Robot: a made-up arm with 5 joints.
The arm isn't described. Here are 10 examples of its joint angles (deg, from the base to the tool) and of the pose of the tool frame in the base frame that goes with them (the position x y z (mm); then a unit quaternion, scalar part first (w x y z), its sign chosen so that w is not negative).
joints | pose
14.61 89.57 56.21 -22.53 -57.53 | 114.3 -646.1 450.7 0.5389 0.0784 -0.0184 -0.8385
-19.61 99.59 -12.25 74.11 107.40 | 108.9 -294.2 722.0 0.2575 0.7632 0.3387 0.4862
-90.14 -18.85 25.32 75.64 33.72 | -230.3 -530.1 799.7 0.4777 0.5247 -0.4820 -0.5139
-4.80 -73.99 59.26 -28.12 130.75 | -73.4 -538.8 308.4 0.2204 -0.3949 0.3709 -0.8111
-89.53 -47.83 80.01 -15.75 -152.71 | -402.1 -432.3 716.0 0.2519 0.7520 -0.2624 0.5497
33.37 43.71 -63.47 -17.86 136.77 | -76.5 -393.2 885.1 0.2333 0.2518 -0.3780 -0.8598
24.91 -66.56 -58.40 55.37 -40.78 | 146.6 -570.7 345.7 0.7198 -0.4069 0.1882 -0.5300
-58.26 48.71 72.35 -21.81 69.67 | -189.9 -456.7 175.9 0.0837 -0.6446 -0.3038 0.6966
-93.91 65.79 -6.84 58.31 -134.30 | -107.6 -517.5 648.6 0.1974 -0.5342 -0.2299 -0.7892
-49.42 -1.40 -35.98 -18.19 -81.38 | 159.6 -548.1 258.2 0.1172 0.6837 0.0898 -0.7147
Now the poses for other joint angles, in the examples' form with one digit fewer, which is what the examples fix.
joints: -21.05 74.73 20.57 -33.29 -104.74
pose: 91 -494 221 0.591 -0.197 0.177 -0.762
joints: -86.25 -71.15 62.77 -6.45 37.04
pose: -437 -483 310 0.157 -0.746 0.440 0.475
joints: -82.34 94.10 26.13 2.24 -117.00
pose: -29 -511 274 0.591 -0.632 0.142 -0.481
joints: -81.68 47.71 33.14 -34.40 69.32
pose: -249 -224 92 0.365 -0.658 -0.318 0.577
